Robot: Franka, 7 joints.
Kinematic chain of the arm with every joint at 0, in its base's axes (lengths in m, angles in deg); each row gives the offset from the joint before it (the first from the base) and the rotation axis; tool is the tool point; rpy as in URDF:
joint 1: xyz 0 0 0.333 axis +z
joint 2: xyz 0 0 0 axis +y
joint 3: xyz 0 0 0.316 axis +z
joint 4: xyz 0.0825 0 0 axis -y
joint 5: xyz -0.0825 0 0.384 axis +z
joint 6: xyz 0 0 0 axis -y
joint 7: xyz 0.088 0 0 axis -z
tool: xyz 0 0 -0.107 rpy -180 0 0
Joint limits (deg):
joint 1: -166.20..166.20
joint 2: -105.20..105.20
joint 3: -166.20..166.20
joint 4: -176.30..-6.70
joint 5: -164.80..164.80
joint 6: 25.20..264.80
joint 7: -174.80..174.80
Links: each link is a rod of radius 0.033 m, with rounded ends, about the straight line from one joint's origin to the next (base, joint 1, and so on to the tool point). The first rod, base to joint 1, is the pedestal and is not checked.
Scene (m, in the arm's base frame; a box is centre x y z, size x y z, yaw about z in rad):
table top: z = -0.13
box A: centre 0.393 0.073 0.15 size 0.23 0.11 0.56 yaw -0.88
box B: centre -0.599 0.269 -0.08 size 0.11 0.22 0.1 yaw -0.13
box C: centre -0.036 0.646 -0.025 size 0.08 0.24 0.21 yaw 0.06
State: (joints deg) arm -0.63 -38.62 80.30 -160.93 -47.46 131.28 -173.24
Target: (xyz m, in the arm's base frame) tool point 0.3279 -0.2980 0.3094
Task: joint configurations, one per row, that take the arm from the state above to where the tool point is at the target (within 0.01 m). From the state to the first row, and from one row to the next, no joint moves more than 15 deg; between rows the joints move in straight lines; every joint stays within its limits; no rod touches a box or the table.
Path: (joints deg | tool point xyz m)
1: -1.44 -30.70 68.66 -147.87 -54.69 126.83 -166.20 | 0.2054 0.3690 0.3455
2: -2.24 -22.78 57.01 -134.81 -61.92 122.39 -159.16 | 0.2929 0.3809 0.4461
3: -3.05 -14.87 45.37 -121.74 -69.15 117.94 -152.12 | 0.4012 0.3364 0.5389
4: -3.85 -6.95 33.73 -108.68 -76.38 113.49 -145.08 | 0.5075 0.2402 0.6120
5: -4.37 3.93 19.94 -104.81 -79.53 111.79 -146.38 | 0.6012 0.0937 0.5478
6: -4.89 14.81 6.15 -100.93 -82.68 110.09 -147.68 | 0.6470 -0.0614 0.4640
7: -5.41 25.68 -7.63 -97.06 -85.83 108.39 -148.98 | 0.6439 -0.2128 0.3823
8: -5.92 36.56 -21.42 -93.19 -88.99 106.69 -150.28 | 0.6021 -0.3496 0.3218
9: -19.61 25.95 -10.56 -105.86 -79.69 111.66 -156.02 | 0.5226 -0.3693 0.3064
10: -33.30 15.35 0.31 -118.54 -70.40 116.63 -161.76 | 0.4537 -0.3577 0.3077
11: -46.98 4.74 11.17 -131.22 -61.10 121.60 -167.50 | 0.3905 -0.3304 0.3133
12: -60.67 -5.87 22.03 -143.89 -51.81 126.57 -173.24 | 0.3279 -0.2981 0.3095

